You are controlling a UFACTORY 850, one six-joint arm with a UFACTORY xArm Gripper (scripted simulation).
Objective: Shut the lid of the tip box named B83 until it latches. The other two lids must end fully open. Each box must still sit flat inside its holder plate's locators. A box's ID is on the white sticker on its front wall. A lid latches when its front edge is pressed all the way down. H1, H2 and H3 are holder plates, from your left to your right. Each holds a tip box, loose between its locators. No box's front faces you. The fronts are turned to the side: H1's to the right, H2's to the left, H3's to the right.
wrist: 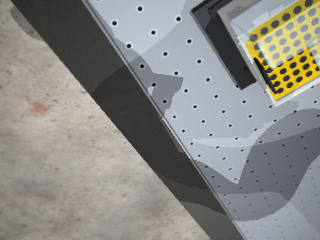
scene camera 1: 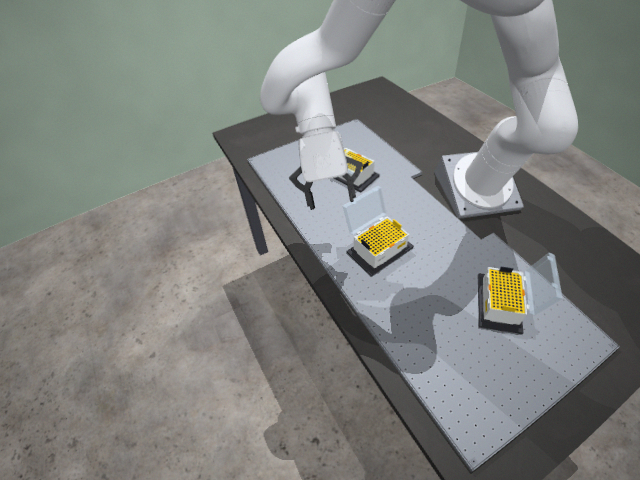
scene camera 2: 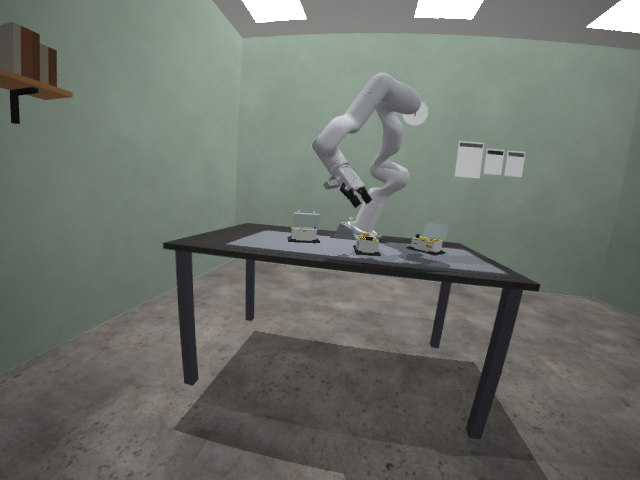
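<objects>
Distances from the lens: a lid (scene camera 1: 538, 277) at 98 cm from the lens; another lid (scene camera 1: 366, 209) at 101 cm from the lens.
</objects>
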